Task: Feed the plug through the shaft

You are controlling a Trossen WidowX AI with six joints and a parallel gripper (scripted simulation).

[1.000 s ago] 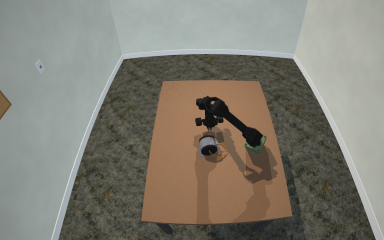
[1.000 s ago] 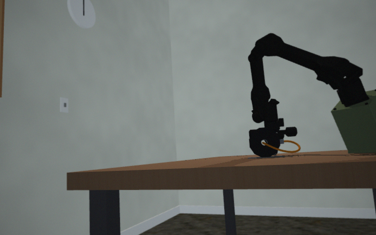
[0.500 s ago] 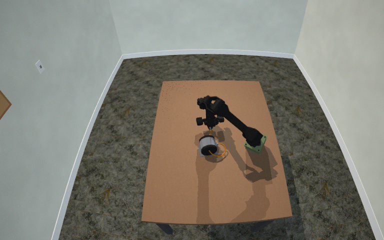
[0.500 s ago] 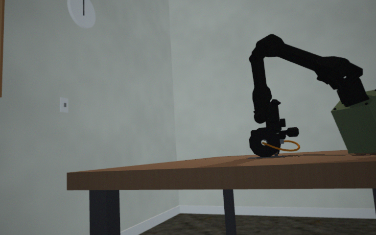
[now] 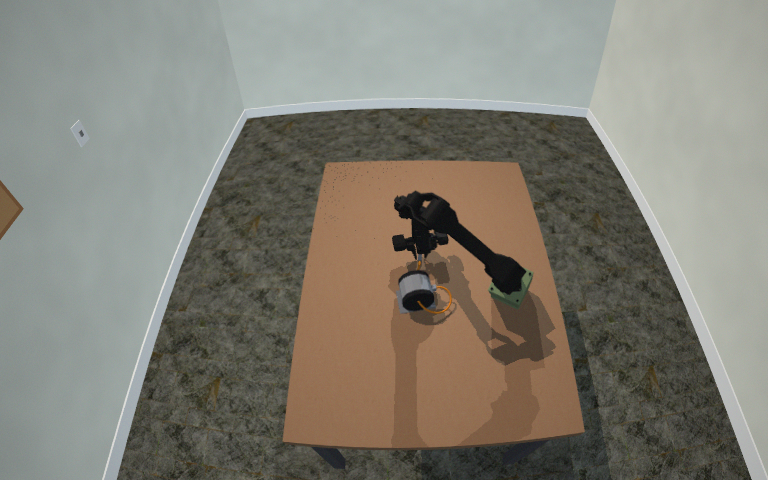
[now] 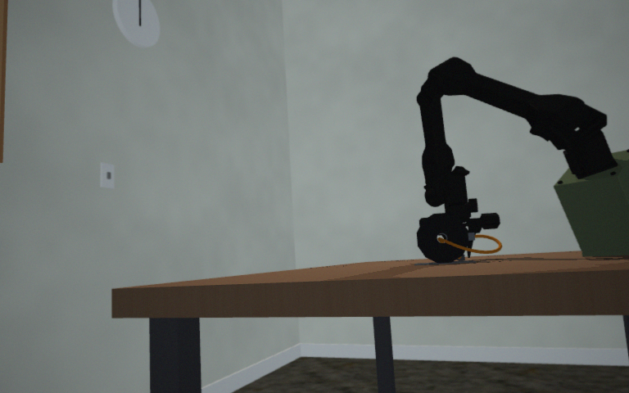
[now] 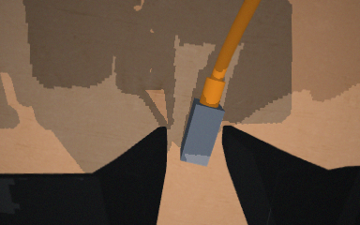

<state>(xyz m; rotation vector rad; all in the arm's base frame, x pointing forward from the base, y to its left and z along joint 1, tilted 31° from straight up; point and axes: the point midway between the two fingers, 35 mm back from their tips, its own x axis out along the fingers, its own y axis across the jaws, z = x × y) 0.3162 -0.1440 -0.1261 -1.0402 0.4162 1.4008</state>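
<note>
Now: hand 3 cm above the plug and 1 cm to the right of it. The rest, counted from my hand: orange cable 3 cm to the left, 3 cm below; grey stub 16 cm to the left, 6 cm behind, 1 cm above.
</note>
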